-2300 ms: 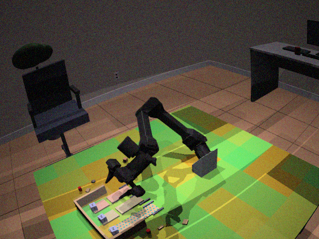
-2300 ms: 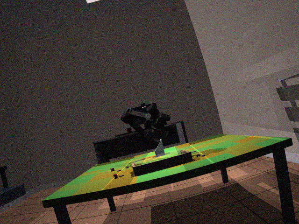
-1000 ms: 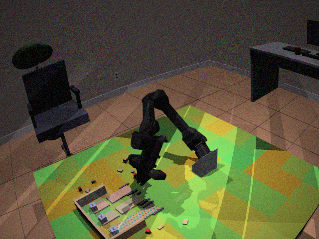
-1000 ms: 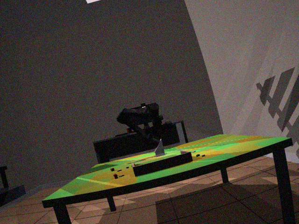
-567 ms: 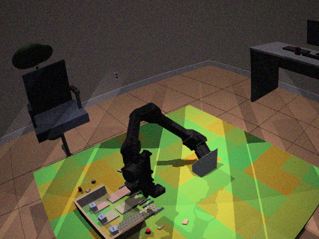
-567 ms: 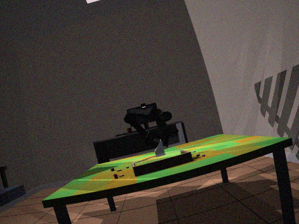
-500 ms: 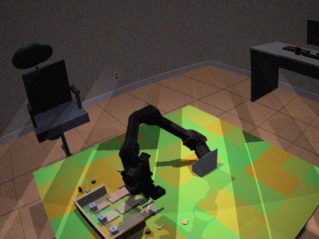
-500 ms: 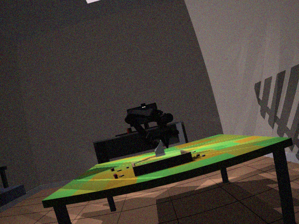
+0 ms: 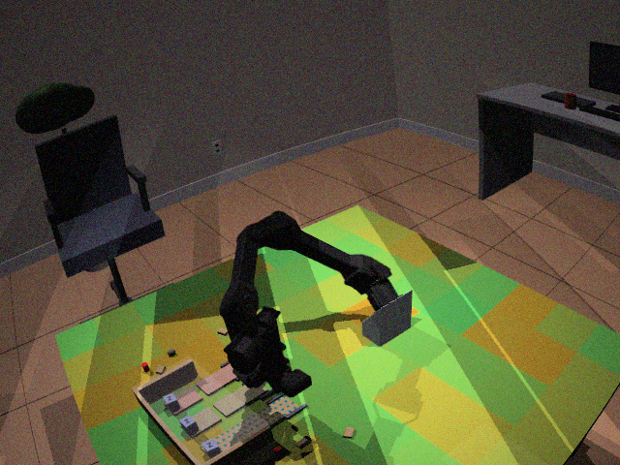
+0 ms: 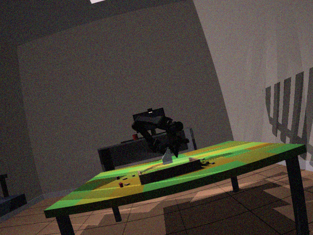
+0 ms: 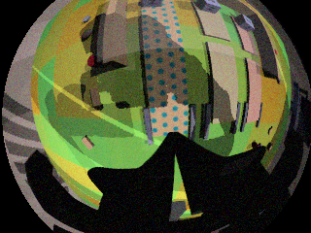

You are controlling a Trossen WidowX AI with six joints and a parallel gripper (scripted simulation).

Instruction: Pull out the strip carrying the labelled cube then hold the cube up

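Right now the dotted strip is 10 cm ahead of my gripper tip, 1 cm to the left of it and 6 cm below it.
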